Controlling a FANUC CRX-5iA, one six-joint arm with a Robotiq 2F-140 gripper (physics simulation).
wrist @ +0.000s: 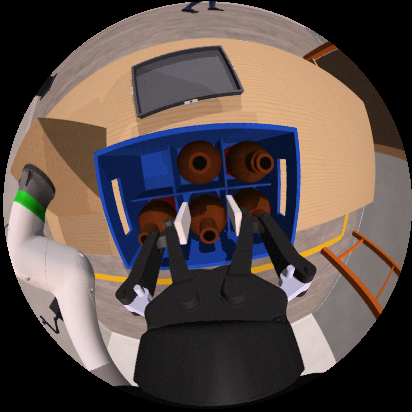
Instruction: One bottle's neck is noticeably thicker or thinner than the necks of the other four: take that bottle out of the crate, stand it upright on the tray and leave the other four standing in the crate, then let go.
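Places are measured from the arm's base along level axes (x ahead, y left, z up), in millimetres.
Pixels of known places: gripper, fingertip midpoint: (207, 206); arm's base, link origin: (37, 181).
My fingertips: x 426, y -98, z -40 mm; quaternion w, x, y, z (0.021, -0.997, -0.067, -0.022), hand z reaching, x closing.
Note:
Ahead of a thing's pixels: the offset from my fingertips to its top centre. "spot": to the spot under its first point. Level surfaces: height alone.
A blue crate @[10 mm back, 20 mm left, 56 mm up] (198, 131) with six compartments holds brown bottles. In the upper row as seen, one bottle @[11 mm back, 70 mm left, 44 mm up] (199, 162) is in the middle and another bottle @[72 mm ahead, 70 mm left, 44 mm up] (250, 161) is at the right; the upper left compartment has no bottle. In the lower row are a left bottle @[93 mm back, 32 mm right, 44 mm up] (156, 217), a middle bottle @[2 mm back, 26 mm right, 44 mm up] (207, 212) and a right bottle @[81 mm ahead, 17 mm right, 44 mm up] (254, 201), the right one partly hidden by a finger. My gripper (207, 206) is open and empty, its white pads to either side of the lower middle bottle in the view. The grey tray @[spot: 26 mm back, 278 mm left, 114 mm down] (190, 82) lies beyond the crate, with no bottle on it.
The crate and tray are on a wooden table @[120 mm down] (320, 120). The crate walls and dividers stand around the bottles. A brown box-like block (75, 150) is left of the crate. A white robot arm (55, 260) with a green band is at the left. An orange ladder (352, 272) is at the right.

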